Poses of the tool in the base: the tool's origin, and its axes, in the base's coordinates. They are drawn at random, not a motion.
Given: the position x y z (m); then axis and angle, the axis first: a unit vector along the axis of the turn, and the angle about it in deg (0 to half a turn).
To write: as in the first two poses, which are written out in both.
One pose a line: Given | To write
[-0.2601 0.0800 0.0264 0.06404 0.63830 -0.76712 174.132] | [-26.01 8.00 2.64 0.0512 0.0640 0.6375 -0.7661]
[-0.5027 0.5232 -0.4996 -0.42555 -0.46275 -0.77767 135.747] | [-50.27 52.32 -49.96 0.3767 -0.3942 -0.4287 -0.7204]
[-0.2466 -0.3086 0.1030 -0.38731 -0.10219 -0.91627 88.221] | [-24.66 -30.86 10.30 0.7180 -0.2696 -0.0711 -0.6378]
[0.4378 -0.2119 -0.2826 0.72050 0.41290 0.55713 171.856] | [43.78 -21.19 -28.26 0.0710 0.7187 0.4119 0.5557]
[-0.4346 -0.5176 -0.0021 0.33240 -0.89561 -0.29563 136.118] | [-43.46 -51.76 -0.21 0.3737 0.3083 -0.8307 -0.2742]
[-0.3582 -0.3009 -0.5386 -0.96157 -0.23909 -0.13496 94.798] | [-35.82 -30.09 -53.86 0.6769 -0.7078 -0.1760 -0.0993]
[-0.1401 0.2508 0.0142 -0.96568 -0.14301 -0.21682 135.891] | [-14.01 25.08 1.42 0.3755 -0.8950 -0.1325 -0.2010]
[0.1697 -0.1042 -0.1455 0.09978 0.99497 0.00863 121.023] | [16.97 -10.42 -14.55 0.4922 0.0869 0.8661 0.0075]
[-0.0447 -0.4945 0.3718 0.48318 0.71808 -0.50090 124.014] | [-4.47 -49.45 37.18 0.4694 0.4266 0.6341 -0.4423]
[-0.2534 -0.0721 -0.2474 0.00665 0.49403 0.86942 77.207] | [-25.34 -7.21 -24.74 0.7815 0.0041 0.3082 0.5425]
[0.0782 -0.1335 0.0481 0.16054 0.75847 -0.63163 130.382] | [7.82 -13.35 4.81 0.4196 0.1457 0.6885 -0.5733]
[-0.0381 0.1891 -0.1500 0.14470 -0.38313 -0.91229 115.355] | [-3.81 18.91 -15.00 0.5347 0.1223 -0.3238 -0.7709]
